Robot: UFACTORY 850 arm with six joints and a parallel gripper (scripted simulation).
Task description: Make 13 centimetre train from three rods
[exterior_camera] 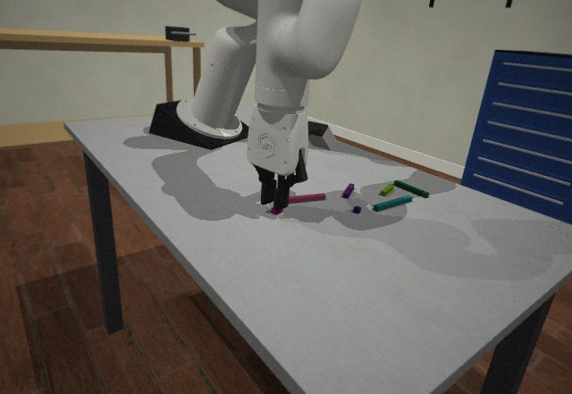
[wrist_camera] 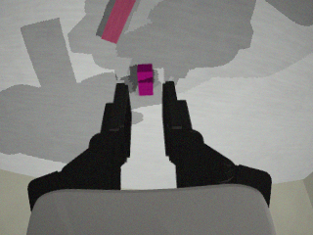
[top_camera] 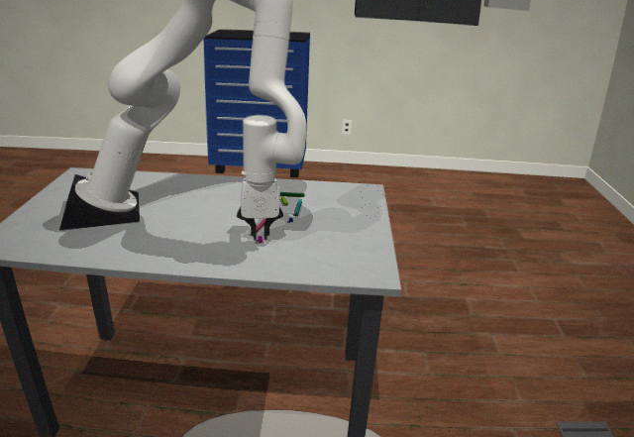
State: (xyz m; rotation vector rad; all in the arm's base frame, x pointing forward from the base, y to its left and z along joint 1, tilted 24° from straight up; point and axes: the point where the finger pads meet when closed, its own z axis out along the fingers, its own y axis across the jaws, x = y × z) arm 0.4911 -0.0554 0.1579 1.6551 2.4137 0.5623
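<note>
The magenta rod lies 30 mm below my hand and 10 mm to the left of it. Also, from my hand: purple rod: 180 mm to the left, 40 mm behind, 30 mm below; pink rod: 70 mm to the left, 30 mm below, 30 mm behind; blue rod: 150 mm to the left, 40 mm ahead, 30 mm below.
</note>
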